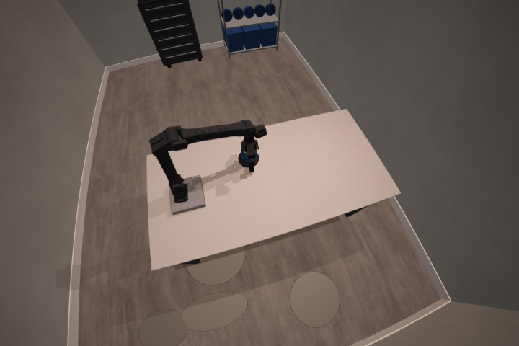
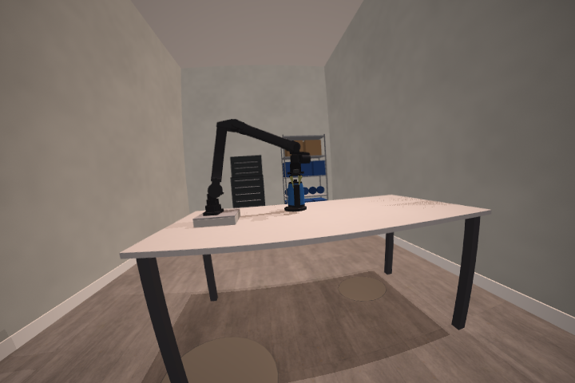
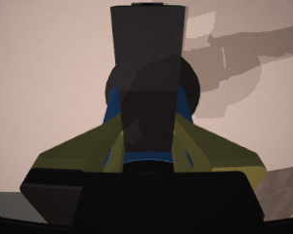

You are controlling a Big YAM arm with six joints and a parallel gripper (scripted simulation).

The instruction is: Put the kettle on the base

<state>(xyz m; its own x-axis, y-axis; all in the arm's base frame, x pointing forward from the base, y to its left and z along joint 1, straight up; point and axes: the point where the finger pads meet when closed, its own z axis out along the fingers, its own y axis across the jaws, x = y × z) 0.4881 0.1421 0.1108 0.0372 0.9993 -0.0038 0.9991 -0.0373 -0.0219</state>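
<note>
My hand is 50 mm above the blue kettle and 30 mm to the right of it. Round my hand: round black base 150 mm below, 60 mm to the left, 10 mm behind.
</note>
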